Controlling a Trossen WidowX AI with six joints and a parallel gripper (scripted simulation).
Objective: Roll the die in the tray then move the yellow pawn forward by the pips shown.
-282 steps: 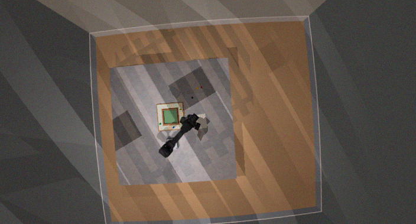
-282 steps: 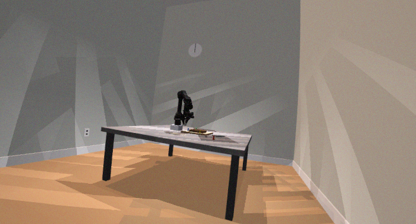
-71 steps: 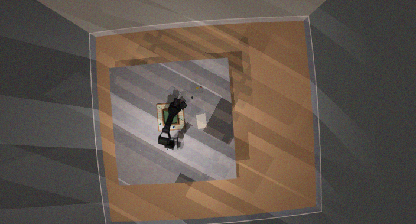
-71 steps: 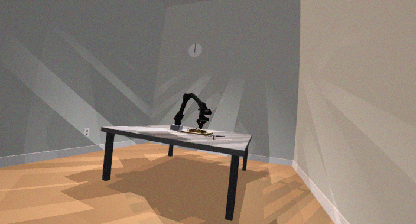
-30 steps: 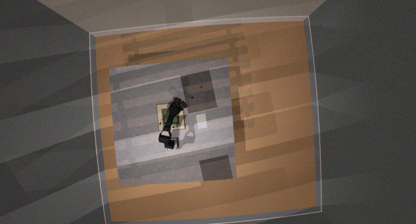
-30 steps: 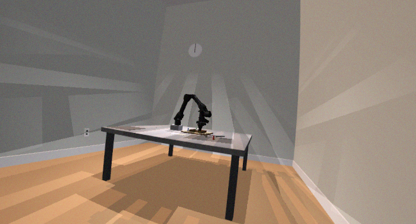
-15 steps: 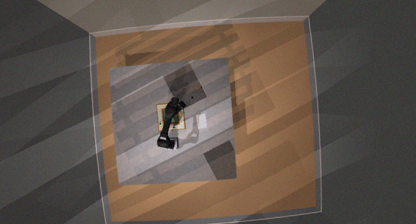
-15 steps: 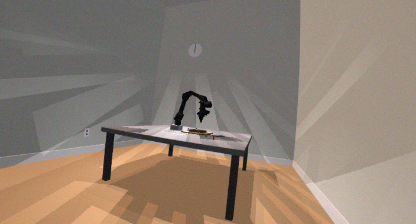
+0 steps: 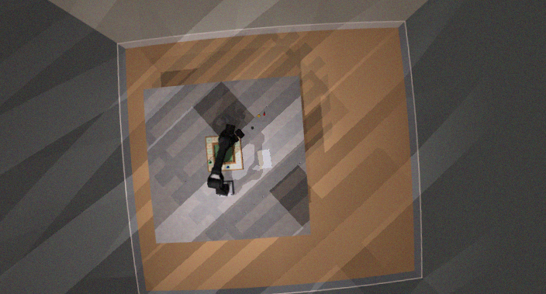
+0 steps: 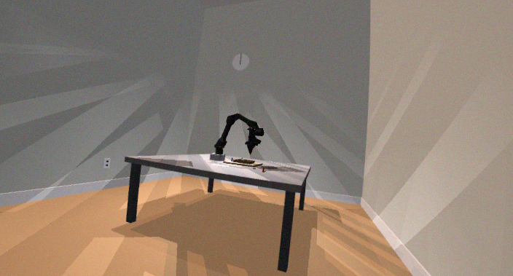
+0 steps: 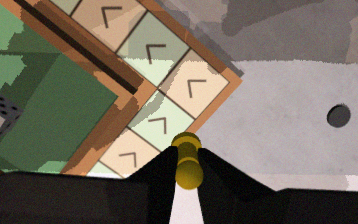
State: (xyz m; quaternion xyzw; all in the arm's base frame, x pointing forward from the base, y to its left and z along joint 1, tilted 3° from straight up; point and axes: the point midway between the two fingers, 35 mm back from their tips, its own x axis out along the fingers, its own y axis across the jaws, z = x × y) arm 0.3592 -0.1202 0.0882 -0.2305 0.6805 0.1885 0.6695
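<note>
The white die lies 100 mm behind my gripper tip, 120 mm to the left of it and 80 mm below it. Round my gripper tip: yellow pawn 10 mm above; small black piece 90 mm ahead, 130 mm to the right, 110 mm below; green tray 90 mm behind, 120 mm to the left, 100 mm below.
</note>
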